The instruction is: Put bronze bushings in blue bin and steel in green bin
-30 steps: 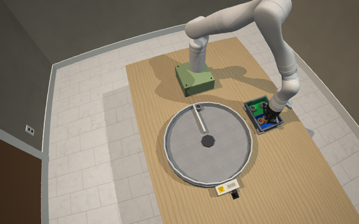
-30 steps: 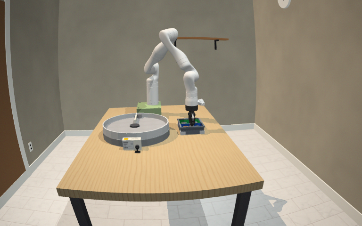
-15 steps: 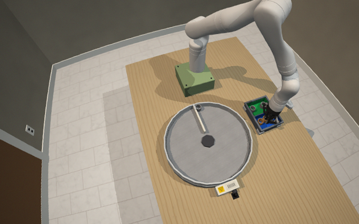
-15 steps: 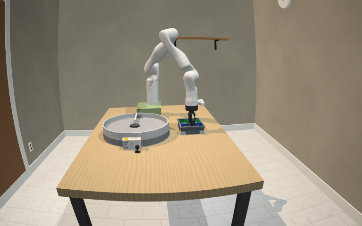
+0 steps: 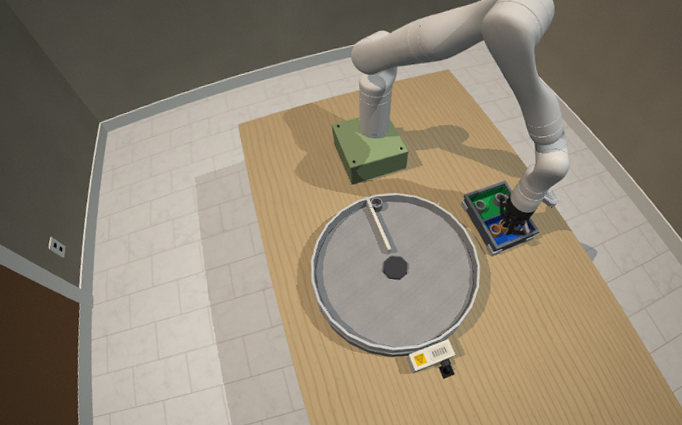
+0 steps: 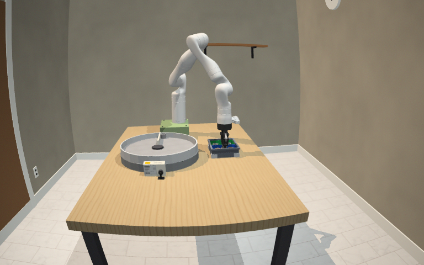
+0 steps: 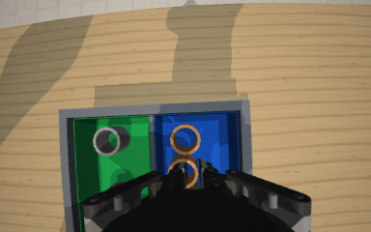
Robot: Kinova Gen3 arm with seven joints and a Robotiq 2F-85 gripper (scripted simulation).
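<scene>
My hand is 4 cm past the blue bin, 1 cm to the left of it and 1 cm above it. The rest, counted from my hand: turntable (4 cm ahead, 35 cm to the right, 2 cm above).
</scene>
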